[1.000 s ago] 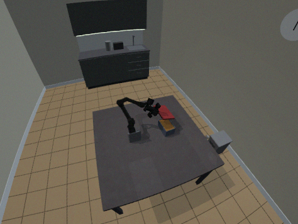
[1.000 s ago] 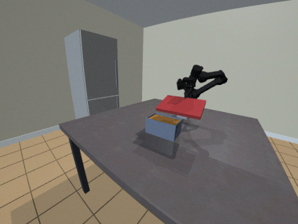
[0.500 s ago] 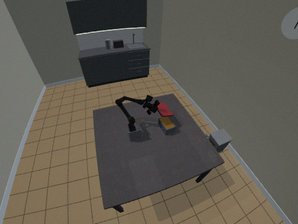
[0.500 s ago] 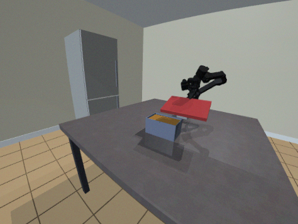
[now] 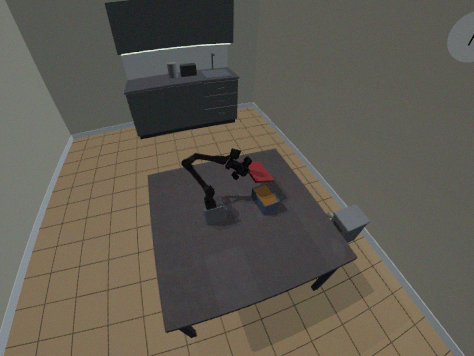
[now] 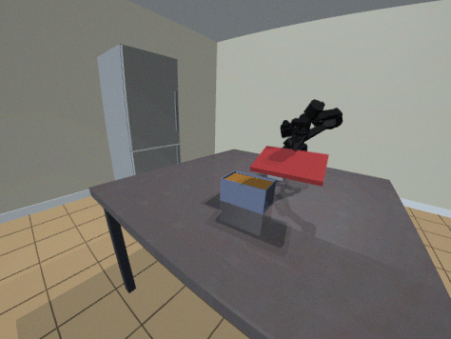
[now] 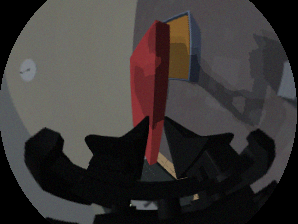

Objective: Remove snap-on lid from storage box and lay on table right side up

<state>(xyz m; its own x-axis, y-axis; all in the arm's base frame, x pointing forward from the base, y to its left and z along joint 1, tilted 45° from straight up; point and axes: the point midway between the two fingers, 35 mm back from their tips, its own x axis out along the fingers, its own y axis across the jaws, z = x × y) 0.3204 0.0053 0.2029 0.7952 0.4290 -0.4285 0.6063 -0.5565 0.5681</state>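
The lid is 8 cm ahead of my gripper tip and 2 cm below it. From my gripper tip the other things lie so: blue-grey storage box 7 cm ahead, 16 cm to the right, 18 cm below.
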